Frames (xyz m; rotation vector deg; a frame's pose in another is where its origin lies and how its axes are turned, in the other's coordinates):
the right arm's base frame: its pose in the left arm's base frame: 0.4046 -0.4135 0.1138 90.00 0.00 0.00
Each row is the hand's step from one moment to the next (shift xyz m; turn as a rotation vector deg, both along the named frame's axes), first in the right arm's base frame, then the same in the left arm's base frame.
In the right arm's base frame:
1: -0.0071 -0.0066 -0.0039 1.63 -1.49 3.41
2: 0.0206 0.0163 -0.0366 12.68 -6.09 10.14
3: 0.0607 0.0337 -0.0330 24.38 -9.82 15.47
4: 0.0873 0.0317 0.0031 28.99 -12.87 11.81
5: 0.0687 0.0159 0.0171 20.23 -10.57 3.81
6: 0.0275 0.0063 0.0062 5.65 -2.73 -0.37
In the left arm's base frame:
1: -0.0071 0.0039 -0.0066 1.63 -3.41 -1.49
2: 0.0206 0.0366 0.0163 12.68 -10.14 -6.09
3: 0.0607 0.0330 0.0337 24.38 -15.47 -9.82
4: 0.0873 -0.0031 0.0317 28.99 -11.81 -12.87
5: 0.0687 -0.0171 0.0159 20.23 -3.81 -10.57
6: 0.0275 -0.0062 0.0063 5.65 0.37 -2.73

